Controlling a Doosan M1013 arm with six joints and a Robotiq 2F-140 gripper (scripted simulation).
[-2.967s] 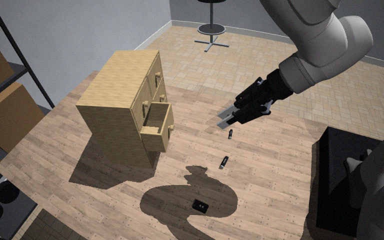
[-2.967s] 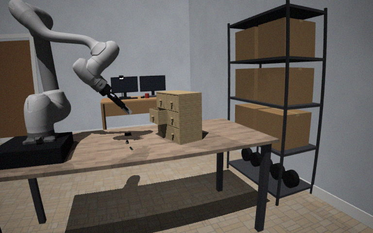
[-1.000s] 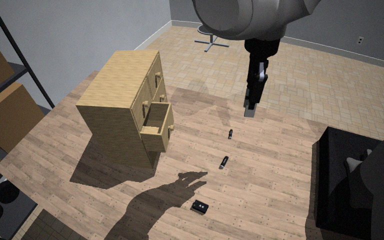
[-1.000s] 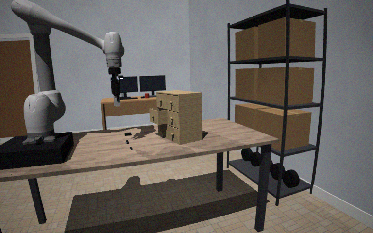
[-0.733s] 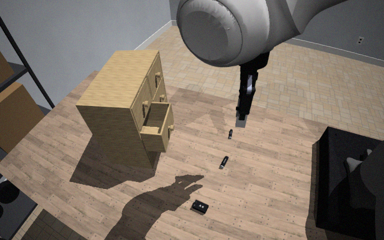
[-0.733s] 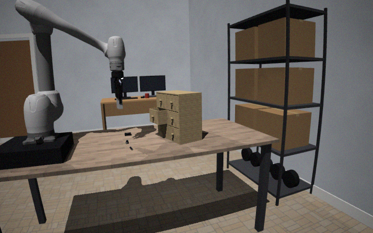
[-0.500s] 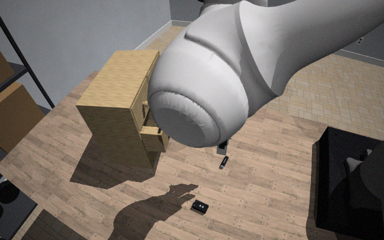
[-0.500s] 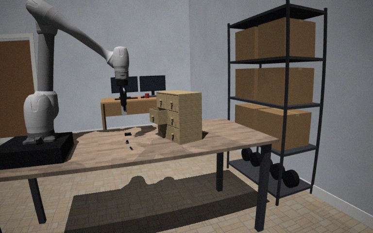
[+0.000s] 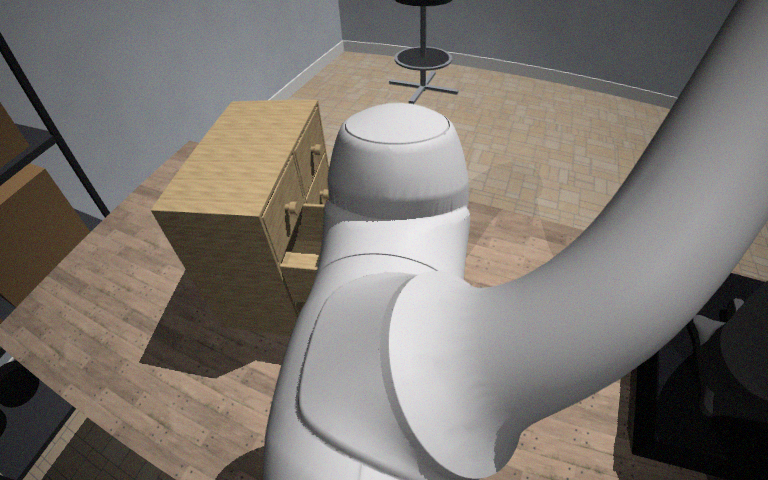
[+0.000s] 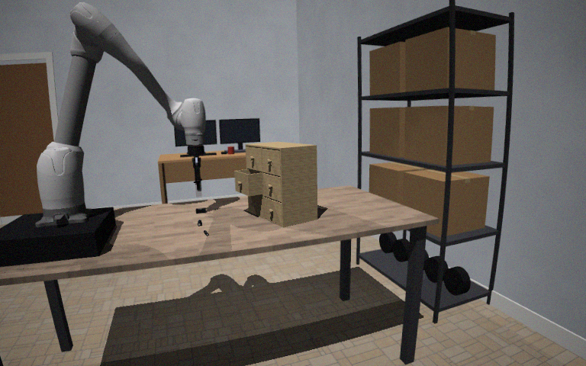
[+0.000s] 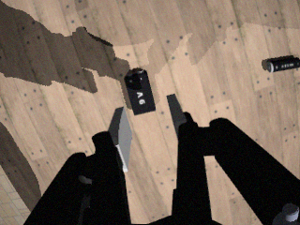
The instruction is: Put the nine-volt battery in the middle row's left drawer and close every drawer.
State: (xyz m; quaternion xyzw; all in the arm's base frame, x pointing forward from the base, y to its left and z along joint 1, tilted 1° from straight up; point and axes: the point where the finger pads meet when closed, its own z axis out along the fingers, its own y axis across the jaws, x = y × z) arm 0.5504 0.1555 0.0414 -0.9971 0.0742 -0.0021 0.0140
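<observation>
Right now my hand is 1 cm short of the black nine-volt battery, 1 cm to the right of it and 11 cm above it. From my hand the other things lie so: black cylindrical battery 3 cm behind, 18 cm to the right, 11 cm below.
</observation>
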